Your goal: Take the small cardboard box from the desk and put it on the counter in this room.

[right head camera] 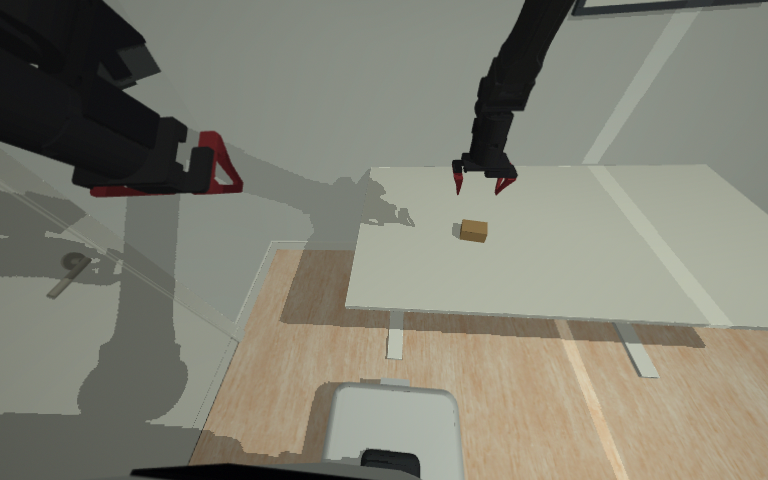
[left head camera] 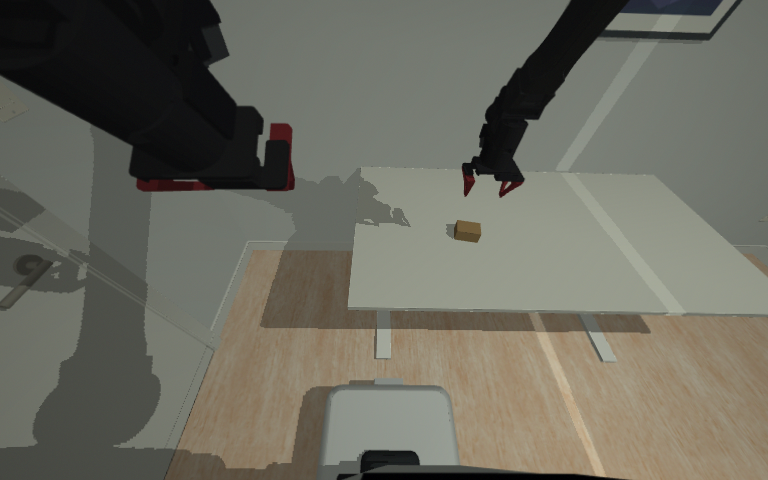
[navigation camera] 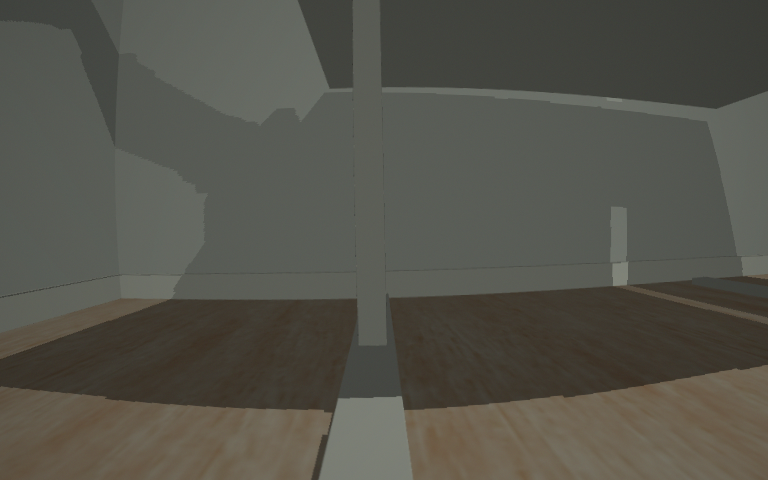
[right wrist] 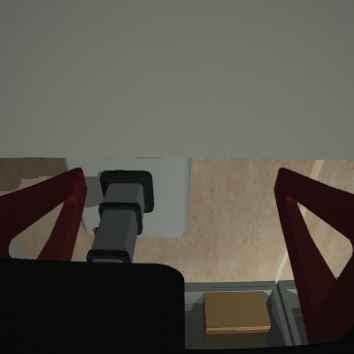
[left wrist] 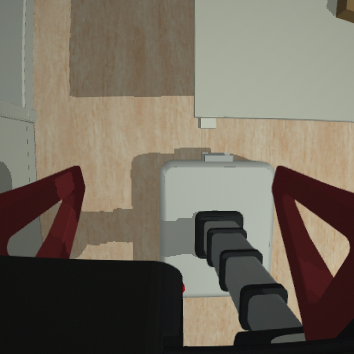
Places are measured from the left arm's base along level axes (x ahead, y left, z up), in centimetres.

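Where they show: left gripper, fingertip midpoint: (right head camera: pixel 208 188) (left head camera: pixel 253 184) (left wrist: pixel 178 176); right gripper, fingertip midpoint: (right head camera: pixel 476 193) (left head camera: pixel 482 195) (right wrist: pixel 179 178).
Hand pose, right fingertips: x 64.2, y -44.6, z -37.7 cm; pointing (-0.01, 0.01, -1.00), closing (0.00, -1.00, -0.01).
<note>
Things, the pixels of their centre, and the offset from my right fingertips. "pt": a spot on its surface instead. Level surfaces: height alone.
- small brown cardboard box at the middle of its body: (right head camera: pixel 473 231) (left head camera: pixel 467 231) dx +12.6, dy -6.7, dz -28.7 cm
- white desk at its surface level: dz -31.3 cm
- leg at a spot on its surface: (navigation camera: pixel 370 207) pt dx +15.4, dy +23.5, dz -76.5 cm
The small brown cardboard box (left head camera: pixel 467 230) lies on the white desk (left head camera: pixel 508 258), left of the desk's middle; it also shows in the right head view (right head camera: pixel 474 230). My right gripper (left head camera: pixel 492 186) is open and empty. It points down over the desk, a little above and beyond the box, apart from it. In the right wrist view the box (right wrist: pixel 236 316) sits at the bottom edge, below the spread red fingers (right wrist: pixel 179 172). My left gripper (left head camera: pixel 218 175) is open and empty, held high at the left, off the desk. The left wrist view shows its fingers (left wrist: pixel 177 172) over my base and a corner of the box (left wrist: pixel 345 8).
My white base (left head camera: pixel 387 423) stands on the wood floor in front of the desk. Two desk legs (left head camera: pixel 383 332) (left head camera: pixel 596 335) show under the near edge; one leg (navigation camera: pixel 370 207) fills the navigation view's middle. Grey walls lie behind and to the left.
</note>
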